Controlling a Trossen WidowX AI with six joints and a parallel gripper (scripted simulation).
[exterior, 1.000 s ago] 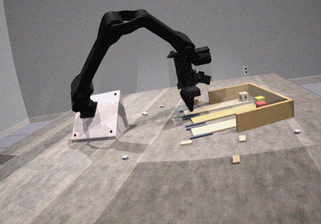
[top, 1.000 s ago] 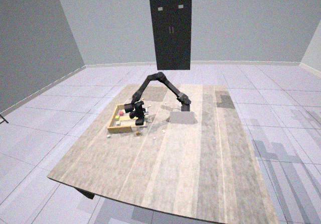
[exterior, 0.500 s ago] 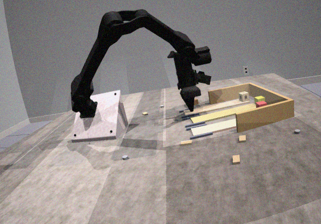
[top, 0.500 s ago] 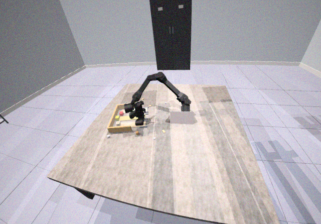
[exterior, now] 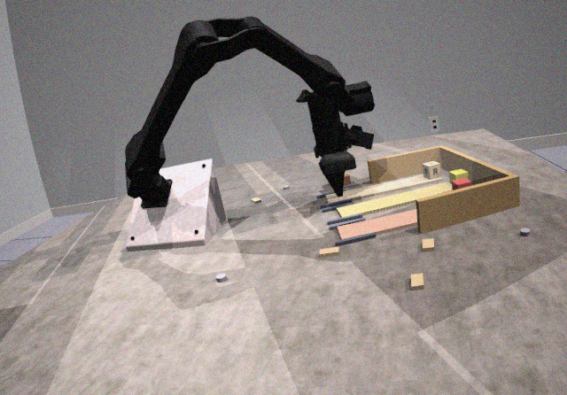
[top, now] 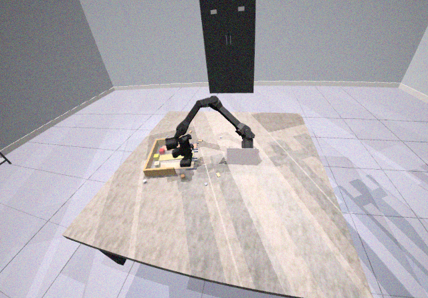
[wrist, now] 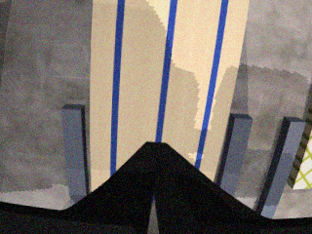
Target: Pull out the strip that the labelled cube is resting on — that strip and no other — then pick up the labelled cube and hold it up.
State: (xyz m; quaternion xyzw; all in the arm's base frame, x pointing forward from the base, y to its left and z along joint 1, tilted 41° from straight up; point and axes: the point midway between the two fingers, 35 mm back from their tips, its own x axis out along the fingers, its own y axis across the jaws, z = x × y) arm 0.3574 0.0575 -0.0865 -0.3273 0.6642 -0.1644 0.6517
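My gripper tip is 200 mm short of the labelled cube, 40 mm to the right of it and 20 mm below it. Also, from my gripper tip: small orange cube (100 mm to the left).
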